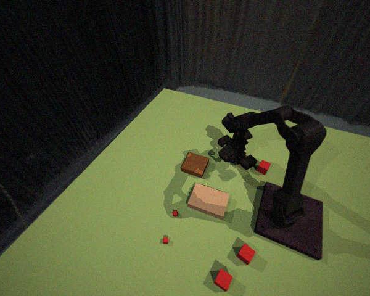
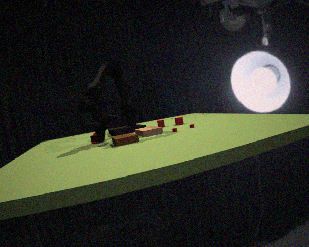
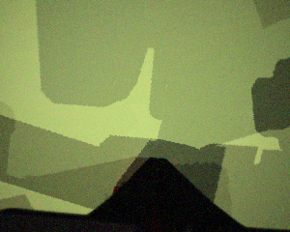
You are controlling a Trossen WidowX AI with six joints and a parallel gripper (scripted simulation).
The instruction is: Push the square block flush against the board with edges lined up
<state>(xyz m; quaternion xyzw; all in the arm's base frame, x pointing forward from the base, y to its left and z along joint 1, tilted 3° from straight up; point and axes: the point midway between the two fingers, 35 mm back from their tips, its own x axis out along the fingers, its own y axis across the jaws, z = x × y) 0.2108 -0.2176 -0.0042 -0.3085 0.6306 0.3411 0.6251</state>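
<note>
Right now my gripper tip is 160 mm short of the square block, 80 mm to the right of it and 10 mm below it. Also, from my gripper tip: board (50 mm ahead, 230 mm to the left, 10 mm above).
</note>
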